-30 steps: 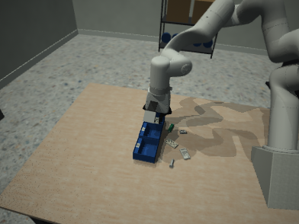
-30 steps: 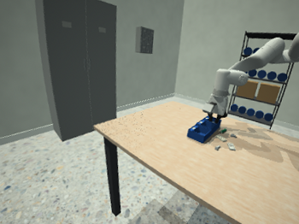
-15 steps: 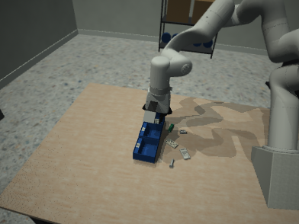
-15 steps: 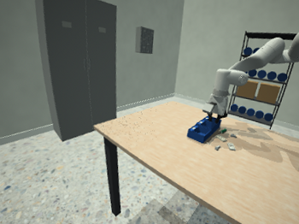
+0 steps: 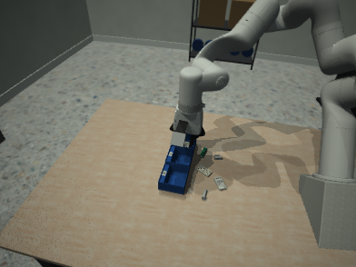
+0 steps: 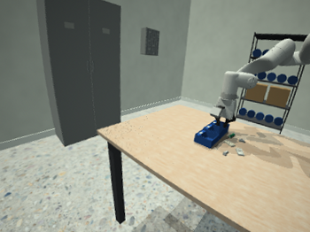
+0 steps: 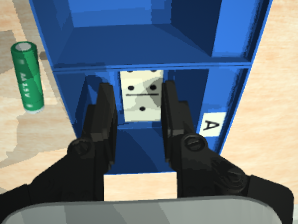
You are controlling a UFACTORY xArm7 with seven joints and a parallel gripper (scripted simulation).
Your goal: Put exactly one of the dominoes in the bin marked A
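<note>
Now: the white domino 30 mm below my hand. Also, from my hand: grey bolt (220 mm to the left, 60 mm behind, 30 mm below); blue bin (80 mm to the left, 20 mm below, 20 mm ahead); green battery (70 mm behind, 30 mm below, 20 mm to the left).
</note>
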